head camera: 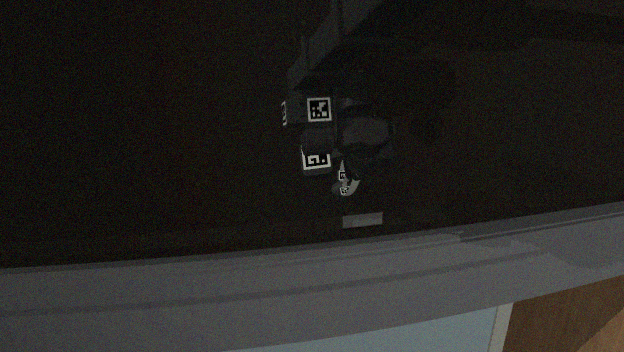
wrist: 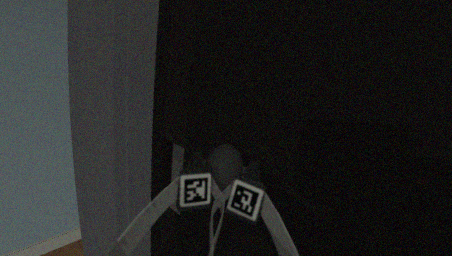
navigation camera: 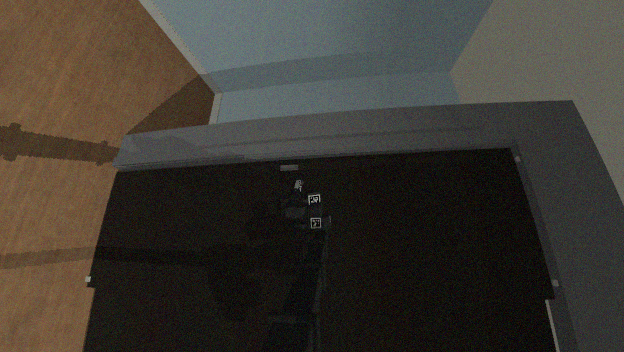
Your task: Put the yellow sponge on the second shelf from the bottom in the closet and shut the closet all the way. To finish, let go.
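Places are measured from the robot's base along level axes (x right, y ahead, z up), in centimetres.
Pixels of known places: gripper, between the fingertips: point(head camera: 340, 191) point(navigation camera: 299, 181).
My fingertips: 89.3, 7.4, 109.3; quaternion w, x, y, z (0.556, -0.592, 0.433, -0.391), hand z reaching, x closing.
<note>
Behind a point stands the place of what it marks, as x, y, z.
The dark front of the closet point(head camera: 125, 150) @(86.7, -3.2, 148.6) point(navigation camera: 425, 225) @(83.9, -12.7, 159.9) point(wrist: 325, 90) faces me, with a grey border point(head camera: 200, 290) @(91.6, 24.5, 137.7) point(navigation camera: 350, 122) @(95.8, 33.9, 133.6) point(wrist: 112, 125) along its edge. A short pale handle point(head camera: 362, 220) @(93.2, 14.1, 104.0) point(navigation camera: 289, 168) @(93.0, 13.6, 104.1) point(wrist: 177, 162) is on this front near the border. My gripper point(head camera: 346, 184) @(89.3, 7.4, 109.4) point(navigation camera: 299, 184) @(89.3, 7.4, 109.4) point(wrist: 226, 163) @(89.3, 7.4, 109.4) is shut, its fingertips together with no sponge between them. It is close to the handle, with a small gap in the head and navigation views. The yellow sponge and the shelves do not show. Darkness hides whether the door is fully shut.
A light blue wall point(head camera: 400, 335) @(187.3, 83.3, 59.5) point(navigation camera: 325, 30) @(145.0, 124.0, 124.2) point(wrist: 35, 115) stands beyond the grey border. Wooden floor point(head camera: 565, 310) @(146.8, 70.5, 0.1) point(navigation camera: 50, 200) @(63.9, 3.4, 0.1) lies beside the closet. A beige surface point(navigation camera: 540, 50) @(108.7, 73.4, 243.7) is at the upper right of the navigation view. My arm point(navigation camera: 300, 295) @(28.3, -8.4, 119.9) extends across the dark front.
</note>
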